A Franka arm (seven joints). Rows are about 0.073 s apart.
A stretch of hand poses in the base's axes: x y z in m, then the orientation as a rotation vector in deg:
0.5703 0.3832 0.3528 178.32 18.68 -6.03
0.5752 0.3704 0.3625 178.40 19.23 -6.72
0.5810 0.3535 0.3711 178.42 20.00 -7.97
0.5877 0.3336 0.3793 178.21 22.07 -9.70
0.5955 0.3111 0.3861 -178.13 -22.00 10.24
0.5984 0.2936 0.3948 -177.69 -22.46 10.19
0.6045 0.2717 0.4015 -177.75 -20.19 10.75
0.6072 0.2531 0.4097 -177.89 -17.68 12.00
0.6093 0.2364 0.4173 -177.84 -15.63 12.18
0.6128 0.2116 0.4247 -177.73 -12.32 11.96
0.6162 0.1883 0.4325 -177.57 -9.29 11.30
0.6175 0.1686 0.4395 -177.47 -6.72 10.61
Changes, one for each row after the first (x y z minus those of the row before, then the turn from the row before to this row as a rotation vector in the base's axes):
0.0049 -0.0128 0.0097 0.13 0.45 0.34
0.0058 -0.0169 0.0086 0.09 0.81 0.48
0.0067 -0.0199 0.0082 0.05 1.12 1.32
0.0078 -0.0225 0.0068 0.34 0.39 -0.06
0.0029 -0.0175 0.0087 0.40 0.03 0.30
0.0061 -0.0219 0.0067 0.05 0.38 -1.45
0.0027 -0.0186 0.0082 -0.14 0.80 -1.60
0.0021 -0.0167 0.0076 0.13 0.15 -1.31
0.0035 -0.0248 0.0074 0.25 -0.08 -2.13
0.0034 -0.0233 0.0078 0.28 -0.36 -1.96
0.0013 -0.0197 0.0070 0.17 -0.40 -1.67

